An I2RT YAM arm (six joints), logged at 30 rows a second.
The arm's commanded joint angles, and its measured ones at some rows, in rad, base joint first. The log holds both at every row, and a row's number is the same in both.
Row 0, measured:
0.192, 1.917, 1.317, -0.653, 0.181, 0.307
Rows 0 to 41, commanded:
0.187, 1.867, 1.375, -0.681, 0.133, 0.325
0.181, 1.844, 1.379, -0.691, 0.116, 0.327
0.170, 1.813, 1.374, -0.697, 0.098, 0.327
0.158, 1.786, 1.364, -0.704, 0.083, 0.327
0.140, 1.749, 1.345, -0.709, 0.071, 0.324
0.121, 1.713, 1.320, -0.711, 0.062, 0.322
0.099, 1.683, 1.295, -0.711, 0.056, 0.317
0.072, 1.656, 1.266, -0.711, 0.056, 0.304
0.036, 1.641, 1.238, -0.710, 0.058, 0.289
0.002, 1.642, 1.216, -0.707, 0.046, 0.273
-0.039, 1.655, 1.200, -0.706, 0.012, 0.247
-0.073, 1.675, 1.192, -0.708, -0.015, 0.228
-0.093, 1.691, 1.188, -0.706, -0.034, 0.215
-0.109, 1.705, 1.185, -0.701, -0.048, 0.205
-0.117, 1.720, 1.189, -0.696, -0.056, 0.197
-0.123, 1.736, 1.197, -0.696, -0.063, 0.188
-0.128, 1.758, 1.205, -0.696, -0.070, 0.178
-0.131, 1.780, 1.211, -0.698, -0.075, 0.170
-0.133, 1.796, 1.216, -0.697, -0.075, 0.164
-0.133, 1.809, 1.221, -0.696, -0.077, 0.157
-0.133, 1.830, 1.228, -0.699, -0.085, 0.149
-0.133, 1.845, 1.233, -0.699, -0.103, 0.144
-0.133, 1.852, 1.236, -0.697, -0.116, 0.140
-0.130, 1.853, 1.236, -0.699, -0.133, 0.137
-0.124, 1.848, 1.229, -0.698, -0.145, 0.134
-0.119, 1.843, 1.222, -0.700, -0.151, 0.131
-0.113, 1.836, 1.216, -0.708, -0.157, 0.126
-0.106, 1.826, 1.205, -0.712, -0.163, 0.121
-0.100, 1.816, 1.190, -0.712, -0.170, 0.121
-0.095, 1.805, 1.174, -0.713, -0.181, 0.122
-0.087, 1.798, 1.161, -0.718, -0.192, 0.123
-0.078, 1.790, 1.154, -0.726, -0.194, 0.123
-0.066, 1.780, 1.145, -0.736, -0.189, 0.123
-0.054, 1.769, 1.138, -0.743, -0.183, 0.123
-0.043, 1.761, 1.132, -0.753, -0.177, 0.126
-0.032, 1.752, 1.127, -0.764, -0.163, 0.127
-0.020, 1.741, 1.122, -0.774, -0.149, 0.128
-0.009, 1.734, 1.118, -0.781, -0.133, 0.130
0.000, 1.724, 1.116, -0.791, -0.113, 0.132
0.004, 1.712, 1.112, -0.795, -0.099, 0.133
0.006, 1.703, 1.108, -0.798, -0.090, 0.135
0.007, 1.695, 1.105, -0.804, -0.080, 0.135
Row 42, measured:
0.004, 1.733, 1.114, -0.759, -0.118, 0.136
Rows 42 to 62, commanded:
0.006, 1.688, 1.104, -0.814, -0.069, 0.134
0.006, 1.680, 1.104, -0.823, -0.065, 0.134
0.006, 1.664, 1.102, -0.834, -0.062, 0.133
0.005, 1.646, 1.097, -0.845, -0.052, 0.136
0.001, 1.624, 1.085, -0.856, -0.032, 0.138
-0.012, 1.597, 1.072, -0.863, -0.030, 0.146
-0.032, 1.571, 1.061, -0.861, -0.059, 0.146
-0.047, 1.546, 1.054, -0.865, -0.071, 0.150
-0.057, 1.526, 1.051, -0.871, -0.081, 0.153
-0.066, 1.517, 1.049, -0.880, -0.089, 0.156
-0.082, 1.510, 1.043, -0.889, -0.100, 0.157
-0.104, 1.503, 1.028, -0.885, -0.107, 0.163
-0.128, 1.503, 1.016, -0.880, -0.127, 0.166
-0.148, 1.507, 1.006, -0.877, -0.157, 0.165
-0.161, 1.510, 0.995, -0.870, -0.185, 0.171
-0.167, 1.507, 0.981, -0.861, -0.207, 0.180
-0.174, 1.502, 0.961, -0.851, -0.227, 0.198
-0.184, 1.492, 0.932, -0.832, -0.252, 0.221
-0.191, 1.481, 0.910, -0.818, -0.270, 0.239
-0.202, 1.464, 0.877, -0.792, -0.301, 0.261
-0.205, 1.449, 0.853, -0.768, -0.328, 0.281
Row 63, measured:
-0.193, 1.492, 0.901, -0.815, -0.212, 0.210
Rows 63 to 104, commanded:
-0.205, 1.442, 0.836, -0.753, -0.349, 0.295
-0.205, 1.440, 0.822, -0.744, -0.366, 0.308
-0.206, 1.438, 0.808, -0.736, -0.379, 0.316
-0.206, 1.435, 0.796, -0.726, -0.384, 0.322
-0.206, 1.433, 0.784, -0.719, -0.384, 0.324
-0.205, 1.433, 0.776, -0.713, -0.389, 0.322
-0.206, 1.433, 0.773, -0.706, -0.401, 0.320
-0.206, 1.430, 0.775, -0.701, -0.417, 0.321
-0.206, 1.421, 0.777, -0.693, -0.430, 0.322
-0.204, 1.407, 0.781, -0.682, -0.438, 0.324
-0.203, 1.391, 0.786, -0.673, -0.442, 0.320
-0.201, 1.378, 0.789, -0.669, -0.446, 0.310
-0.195, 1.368, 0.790, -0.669, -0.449, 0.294
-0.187, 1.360, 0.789, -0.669, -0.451, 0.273
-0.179, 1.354, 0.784, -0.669, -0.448, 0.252
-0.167, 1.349, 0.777, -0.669, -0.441, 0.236
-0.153, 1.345, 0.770, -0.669, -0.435, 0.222
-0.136, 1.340, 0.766, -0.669, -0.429, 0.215
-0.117, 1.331, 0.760, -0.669, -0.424, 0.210
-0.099, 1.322, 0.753, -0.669, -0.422, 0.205
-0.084, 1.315, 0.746, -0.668, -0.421, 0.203
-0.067, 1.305, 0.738, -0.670, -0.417, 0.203
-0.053, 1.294, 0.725, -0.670, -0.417, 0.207
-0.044, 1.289, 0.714, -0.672, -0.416, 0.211
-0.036, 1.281, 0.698, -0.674, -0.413, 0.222
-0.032, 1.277, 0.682, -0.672, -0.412, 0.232
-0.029, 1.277, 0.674, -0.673, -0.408, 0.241
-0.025, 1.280, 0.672, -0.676, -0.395, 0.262
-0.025, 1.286, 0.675, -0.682, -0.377, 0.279
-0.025, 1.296, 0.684, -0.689, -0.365, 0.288
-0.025, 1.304, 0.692, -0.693, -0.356, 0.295
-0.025, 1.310, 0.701, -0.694, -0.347, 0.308
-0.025, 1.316, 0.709, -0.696, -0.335, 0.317
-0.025, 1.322, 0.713, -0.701, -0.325, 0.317
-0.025, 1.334, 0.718, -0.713, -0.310, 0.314
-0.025, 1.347, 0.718, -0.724, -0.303, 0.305
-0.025, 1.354, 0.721, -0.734, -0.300, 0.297
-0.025, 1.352, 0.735, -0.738, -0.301, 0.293
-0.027, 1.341, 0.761, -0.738, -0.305, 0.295
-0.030, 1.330, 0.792, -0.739, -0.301, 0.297
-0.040, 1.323, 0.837, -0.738, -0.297, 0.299
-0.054, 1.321, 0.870, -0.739, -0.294, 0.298
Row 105, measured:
-0.035, 1.346, 0.769, -0.744, -0.315, 0.295
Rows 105 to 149, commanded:
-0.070, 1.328, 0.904, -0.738, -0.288, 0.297
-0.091, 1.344, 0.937, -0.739, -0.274, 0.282
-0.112, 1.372, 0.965, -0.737, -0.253, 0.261
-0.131, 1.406, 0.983, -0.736, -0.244, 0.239
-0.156, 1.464, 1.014, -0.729, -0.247, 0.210
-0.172, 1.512, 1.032, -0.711, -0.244, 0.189
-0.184, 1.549, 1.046, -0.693, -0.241, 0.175
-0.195, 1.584, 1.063, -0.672, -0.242, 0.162
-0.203, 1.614, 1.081, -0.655, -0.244, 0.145
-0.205, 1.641, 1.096, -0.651, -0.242, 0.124
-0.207, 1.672, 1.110, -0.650, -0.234, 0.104
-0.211, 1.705, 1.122, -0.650, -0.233, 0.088
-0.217, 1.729, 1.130, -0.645, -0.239, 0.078
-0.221, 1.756, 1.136, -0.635, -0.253, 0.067
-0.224, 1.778, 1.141, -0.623, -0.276, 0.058
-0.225, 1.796, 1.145, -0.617, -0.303, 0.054
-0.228, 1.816, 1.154, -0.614, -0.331, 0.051
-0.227, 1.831, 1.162, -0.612, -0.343, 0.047
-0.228, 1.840, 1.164, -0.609, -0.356, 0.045
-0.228, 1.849, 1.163, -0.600, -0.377, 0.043
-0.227, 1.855, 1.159, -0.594, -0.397, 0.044
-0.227, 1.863, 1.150, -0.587, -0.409, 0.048
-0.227, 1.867, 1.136, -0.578, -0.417, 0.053
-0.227, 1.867, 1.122, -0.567, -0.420, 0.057
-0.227, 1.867, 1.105, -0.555, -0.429, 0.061
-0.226, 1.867, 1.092, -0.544, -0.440, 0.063
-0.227, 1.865, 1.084, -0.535, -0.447, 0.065
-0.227, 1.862, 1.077, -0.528, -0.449, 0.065
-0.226, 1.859, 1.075, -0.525, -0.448, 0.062
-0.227, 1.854, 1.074, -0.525, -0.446, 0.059
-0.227, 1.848, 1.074, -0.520, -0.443, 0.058
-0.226, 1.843, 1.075, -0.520, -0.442, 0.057
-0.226, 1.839, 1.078, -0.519, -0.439, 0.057
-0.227, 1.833, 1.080, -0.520, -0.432, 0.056
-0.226, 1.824, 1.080, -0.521, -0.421, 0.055
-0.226, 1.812, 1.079, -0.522, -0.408, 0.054
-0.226, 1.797, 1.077, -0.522, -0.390, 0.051
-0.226, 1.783, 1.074, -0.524, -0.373, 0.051
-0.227, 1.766, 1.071, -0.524, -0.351, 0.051
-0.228, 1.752, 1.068, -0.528, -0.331, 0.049
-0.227, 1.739, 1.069, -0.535, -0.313, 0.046
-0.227, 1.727, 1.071, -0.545, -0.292, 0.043
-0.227, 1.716, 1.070, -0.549, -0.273, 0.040
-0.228, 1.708, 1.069, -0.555, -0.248, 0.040
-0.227, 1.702, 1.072, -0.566, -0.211, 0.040
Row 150, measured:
-0.224, 1.730, 1.072, -0.537, -0.310, 0.054
